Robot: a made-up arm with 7 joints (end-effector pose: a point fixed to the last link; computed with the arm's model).
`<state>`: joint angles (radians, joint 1 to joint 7).
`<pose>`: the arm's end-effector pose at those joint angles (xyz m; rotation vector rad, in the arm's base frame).
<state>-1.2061 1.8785 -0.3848 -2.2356 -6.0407 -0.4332 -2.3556</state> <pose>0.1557 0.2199 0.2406 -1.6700 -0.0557 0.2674</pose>
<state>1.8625 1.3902 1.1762 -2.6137 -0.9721 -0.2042 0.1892</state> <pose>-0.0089 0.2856 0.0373 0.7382 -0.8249 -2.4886</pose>
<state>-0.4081 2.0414 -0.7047 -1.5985 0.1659 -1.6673 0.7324</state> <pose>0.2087 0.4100 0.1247 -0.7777 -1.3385 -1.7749</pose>
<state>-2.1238 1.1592 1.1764 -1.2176 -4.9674 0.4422 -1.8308</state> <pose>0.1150 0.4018 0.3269 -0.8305 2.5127 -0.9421</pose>
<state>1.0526 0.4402 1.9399 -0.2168 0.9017 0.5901 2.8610</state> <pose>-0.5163 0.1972 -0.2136 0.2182 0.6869 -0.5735</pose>
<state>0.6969 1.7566 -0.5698 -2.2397 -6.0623 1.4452 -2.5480</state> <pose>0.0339 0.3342 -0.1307 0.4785 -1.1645 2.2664</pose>
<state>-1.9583 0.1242 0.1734 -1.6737 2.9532 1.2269 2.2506</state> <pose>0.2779 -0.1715 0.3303 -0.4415 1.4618 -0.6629</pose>
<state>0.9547 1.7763 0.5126 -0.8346 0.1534 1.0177 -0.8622</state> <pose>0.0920 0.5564 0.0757 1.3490 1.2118 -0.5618</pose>
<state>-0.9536 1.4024 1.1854 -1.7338 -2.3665 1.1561 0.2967</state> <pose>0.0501 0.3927 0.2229 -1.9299 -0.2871 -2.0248</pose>
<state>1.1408 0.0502 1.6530 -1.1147 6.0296 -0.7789 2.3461</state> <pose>-0.4979 0.1198 -0.1794 0.5950 -2.1482 1.6271</pose>
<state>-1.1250 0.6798 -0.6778 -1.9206 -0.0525 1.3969 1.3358</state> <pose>0.4204 -0.0252 -0.0069 -0.1649 -1.5636 0.2040</pose>
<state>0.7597 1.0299 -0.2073 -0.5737 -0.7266 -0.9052 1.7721</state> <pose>-0.2245 0.4618 -0.2801 -0.0919 -0.0912 0.4359</pose>
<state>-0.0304 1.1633 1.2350 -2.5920 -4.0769 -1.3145 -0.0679</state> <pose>0.0562 0.2823 0.0503 1.1337 2.1025 -0.1488</pose>
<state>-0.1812 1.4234 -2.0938 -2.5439 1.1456 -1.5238 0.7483</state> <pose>-0.0402 0.2256 -0.1955 -1.5590 -0.7372 1.1746</pose>
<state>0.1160 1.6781 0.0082 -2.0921 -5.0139 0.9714 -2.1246</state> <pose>0.2147 0.3243 0.0119 0.7658 -0.0985 -2.6444</pose>
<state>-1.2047 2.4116 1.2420 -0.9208 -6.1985 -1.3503 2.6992</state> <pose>-0.3566 0.2932 0.3203 0.5516 2.0797 2.2544</pose>
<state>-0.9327 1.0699 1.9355 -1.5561 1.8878 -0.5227 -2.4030</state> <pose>0.0849 0.4758 -0.0065 -1.3422 1.4362 -2.4076</pose>
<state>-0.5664 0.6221 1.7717 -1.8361 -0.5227 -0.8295 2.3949</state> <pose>0.1151 0.3962 -0.1427 0.6565 2.8049 0.1136</pose>
